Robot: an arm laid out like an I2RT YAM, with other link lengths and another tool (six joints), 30 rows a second.
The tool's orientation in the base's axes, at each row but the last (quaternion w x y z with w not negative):
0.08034, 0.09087, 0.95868, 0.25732
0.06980, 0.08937, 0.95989, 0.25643
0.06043, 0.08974, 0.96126, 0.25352
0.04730, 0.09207, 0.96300, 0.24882
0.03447, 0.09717, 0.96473, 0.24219
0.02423, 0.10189, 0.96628, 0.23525
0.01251, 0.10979, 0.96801, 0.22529
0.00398, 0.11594, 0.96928, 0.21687
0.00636, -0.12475, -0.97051, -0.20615
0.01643, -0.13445, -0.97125, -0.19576
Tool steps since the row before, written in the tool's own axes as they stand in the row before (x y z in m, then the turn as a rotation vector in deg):
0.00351, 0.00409, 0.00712, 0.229, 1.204, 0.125
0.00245, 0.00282, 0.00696, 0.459, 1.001, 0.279
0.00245, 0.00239, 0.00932, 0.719, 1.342, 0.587
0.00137, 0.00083, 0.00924, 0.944, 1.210, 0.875
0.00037, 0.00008, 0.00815, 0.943, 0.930, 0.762
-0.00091, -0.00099, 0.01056, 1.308, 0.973, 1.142
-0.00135, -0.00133, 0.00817, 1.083, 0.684, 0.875
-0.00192, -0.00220, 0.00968, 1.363, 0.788, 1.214
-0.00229, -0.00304, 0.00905, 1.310, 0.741, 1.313
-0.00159, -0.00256, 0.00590, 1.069, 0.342, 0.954
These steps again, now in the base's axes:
-0.00143, 0.00765, -0.00438, -0.037, 1.134, 0.480
-0.00075, 0.00625, -0.00477, -0.261, 1.082, 0.225
-0.00055, 0.00698, -0.00704, -0.417, 1.574, 0.111
0.00005, 0.00534, -0.00771, -0.618, 1.641, -0.215
0.00058, 0.00390, -0.00714, -0.678, 1.347, -0.248
0.00171, 0.00370, -0.00983, -0.991, 1.631, -0.566
0.00164, 0.00208, -0.00796, -0.851, 1.214, -0.458
0.00194, 0.00169, -0.00978, -1.080, 1.511, -0.710
0.00183, 0.00040, -0.00964, -1.036, 1.496, -0.822
0.00097, -0.00041, -0.00654, -0.918, 0.943, -0.661

